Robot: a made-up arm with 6 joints.
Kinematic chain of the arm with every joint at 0, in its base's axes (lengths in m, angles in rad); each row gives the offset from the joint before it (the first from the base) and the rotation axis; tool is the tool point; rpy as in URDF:
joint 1: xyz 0 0 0.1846 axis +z
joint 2: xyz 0 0 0 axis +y
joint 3: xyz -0.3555 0 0.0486 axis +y
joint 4: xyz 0.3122 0 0.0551 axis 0.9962 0 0.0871
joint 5: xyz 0 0 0 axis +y
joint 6: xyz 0.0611 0 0.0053 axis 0.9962 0 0.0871
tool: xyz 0 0 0 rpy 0 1.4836 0
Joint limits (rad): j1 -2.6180..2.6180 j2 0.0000..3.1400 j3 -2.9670..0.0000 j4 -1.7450..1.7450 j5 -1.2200..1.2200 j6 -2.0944..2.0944
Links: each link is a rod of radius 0.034 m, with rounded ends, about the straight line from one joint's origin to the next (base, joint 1, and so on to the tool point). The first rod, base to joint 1, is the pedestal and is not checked.
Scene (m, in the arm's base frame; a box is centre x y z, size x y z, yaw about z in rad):
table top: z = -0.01
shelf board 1: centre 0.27 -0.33 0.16 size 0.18 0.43 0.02 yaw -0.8
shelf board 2: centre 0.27 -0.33 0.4 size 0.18 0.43 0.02 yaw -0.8
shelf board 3: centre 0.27 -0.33 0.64 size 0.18 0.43 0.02 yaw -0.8
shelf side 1: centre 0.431 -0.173 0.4 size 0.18 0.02 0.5 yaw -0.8
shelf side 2: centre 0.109 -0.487 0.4 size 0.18 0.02 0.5 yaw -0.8
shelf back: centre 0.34 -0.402 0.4 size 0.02 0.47 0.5 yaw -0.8
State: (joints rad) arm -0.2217 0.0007 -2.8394 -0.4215 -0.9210 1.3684
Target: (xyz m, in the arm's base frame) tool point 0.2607 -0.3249 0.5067
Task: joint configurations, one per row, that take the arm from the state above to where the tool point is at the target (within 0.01 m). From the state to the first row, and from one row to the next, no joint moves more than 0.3 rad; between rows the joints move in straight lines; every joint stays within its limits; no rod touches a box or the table.
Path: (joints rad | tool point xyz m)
1: -0.3393 0.1478 -2.5411 -0.4234 -0.8868 1.3684 | -0.6234 0.2407 0.4467
2: -0.4568 0.2949 -2.2428 -0.4254 -0.8526 1.3684 | -0.4833 0.2588 0.6217
3: -0.5744 0.4421 -1.9446 -0.4273 -0.8184 1.3684 | -0.3053 0.2197 0.7370
4: -0.6920 0.5892 -1.6463 -0.4293 -0.7842 1.3684 | -0.1279 0.1294 0.7774
5: -0.8096 0.7363 -1.3480 -0.4312 -0.7500 1.3684 | 0.0148 0.0098 0.7417
6: -0.9271 0.8834 -1.0497 -0.4331 -0.7158 1.3684 | 0.1014 -0.1070 0.6432
7: -1.0447 1.0306 -0.7514 -0.4351 -0.6816 1.3684 | 0.1284 -0.1886 0.5067
8: -0.9890 1.3011 -0.9872 -0.4331 -0.6811 1.3684 | 0.1896 -0.2588 0.5196
9: -0.9333 1.5716 -1.2229 -0.4311 -0.6806 1.3684 | 0.2607 -0.3249 0.5067

